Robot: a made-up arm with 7 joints. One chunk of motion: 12 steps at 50 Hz.
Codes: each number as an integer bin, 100 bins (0 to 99) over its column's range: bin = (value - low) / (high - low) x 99, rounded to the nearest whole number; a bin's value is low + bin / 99 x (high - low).
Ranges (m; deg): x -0.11..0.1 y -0.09..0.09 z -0.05..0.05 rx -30..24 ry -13..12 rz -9..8
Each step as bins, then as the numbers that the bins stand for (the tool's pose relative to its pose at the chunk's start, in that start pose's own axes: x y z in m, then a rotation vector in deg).
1 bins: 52 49 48 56 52 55
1 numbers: 0.0003 -0.0009 -0.0015 0.55 0.13 0.44
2 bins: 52 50 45 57 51 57
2 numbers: 0.0003 0.0009 -0.0045 1.09 -0.12 0.79
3 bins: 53 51 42 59 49 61
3 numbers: 0.0024 0.0027 -0.0076 2.18 -0.63 1.47
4 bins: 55 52 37 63 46 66
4 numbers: 0.0067 0.0045 -0.0126 4.36 -1.38 2.33
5 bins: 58 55 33 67 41 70
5 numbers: 0.0130 0.0100 -0.0167 6.55 -2.65 3.02
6 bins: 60 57 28 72 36 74
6 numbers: 0.0173 0.0136 -0.0217 9.27 -3.91 3.71
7 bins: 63 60 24 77 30 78
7 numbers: 0.0236 0.0191 -0.0258 12.00 -5.42 4.39
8 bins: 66 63 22 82 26 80
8 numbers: 0.0300 0.0245 -0.0278 14.73 -6.43 4.74
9 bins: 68 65 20 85 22 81
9 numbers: 0.0342 0.0282 -0.0298 16.36 -7.44 4.91
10 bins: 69 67 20 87 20 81
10 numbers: 0.0364 0.0318 -0.0298 17.45 -7.95 4.91
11 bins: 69 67 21 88 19 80
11 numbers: 0.0364 0.0318 -0.0288 18.00 -8.20 4.74
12 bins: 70 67 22 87 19 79
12 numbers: 0.0385 0.0318 -0.0278 17.45 -8.20 4.57
